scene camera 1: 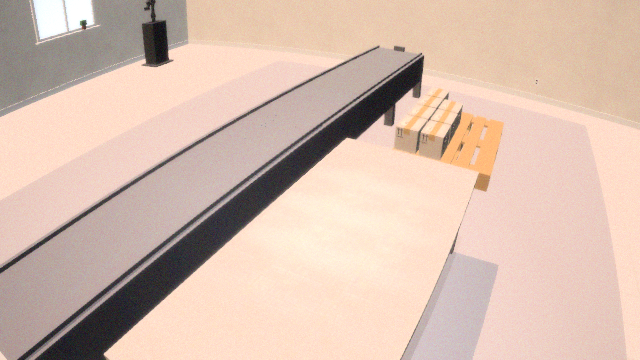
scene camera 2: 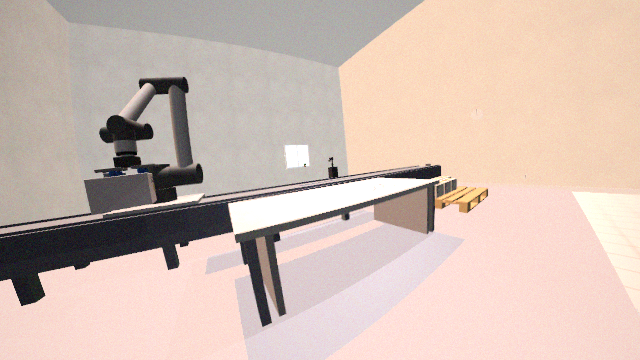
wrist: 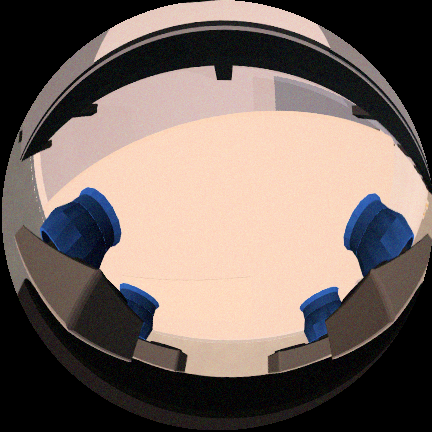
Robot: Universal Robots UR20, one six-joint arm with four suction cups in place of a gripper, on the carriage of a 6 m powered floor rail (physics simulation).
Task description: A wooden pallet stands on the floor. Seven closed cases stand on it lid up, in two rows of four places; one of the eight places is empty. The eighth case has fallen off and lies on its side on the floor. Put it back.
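Pixels of known places: hand, its tool point: [wrist: 233, 264]; arm's base, origin of its link: [scene camera 2: 163, 201].
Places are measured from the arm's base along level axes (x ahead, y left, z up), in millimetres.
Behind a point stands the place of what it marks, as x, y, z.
The eighth case [scene camera 2: 120, 192] {855, 52, 170} [wrist: 225, 200] {684, 53, 260} hangs from my gripper [scene camera 2: 125, 171] {728, 58, 247} [wrist: 227, 250] {728, 58, 247}, roughly level, over the rail's left part in scene camera 2. Its visible sides are plain; I cannot tell which face is the lid. The four blue cups sit against its upper face, partly hidden in scene camera 2. Far away, the wooden pallet [scene camera 1: 492, 142] {1292, 3773, -426} [scene camera 2: 475, 193] {1289, 3773, -426} carries the other cases [scene camera 1: 430, 120] [scene camera 2: 446, 186], lid up with orange tape, in two rows on its rail side. In scene camera 1 the right row looks shorter at its far end. The gripper does not show there.
The long black-sided rail [scene camera 1: 215, 145] [scene camera 2: 210, 220] [wrist: 225, 47] runs toward the pallet. The arm's pale carriage plate [scene camera 2: 185, 201] {251, 242, 0} lies on it. A large white table [scene camera 1: 325, 225] {782, 1589, -40} [scene camera 2: 320, 205] {1156, 1099, -40} stands beside the rail, between arm and pallet. A black pedestal [scene camera 1: 155, 42] stands beyond the rail.
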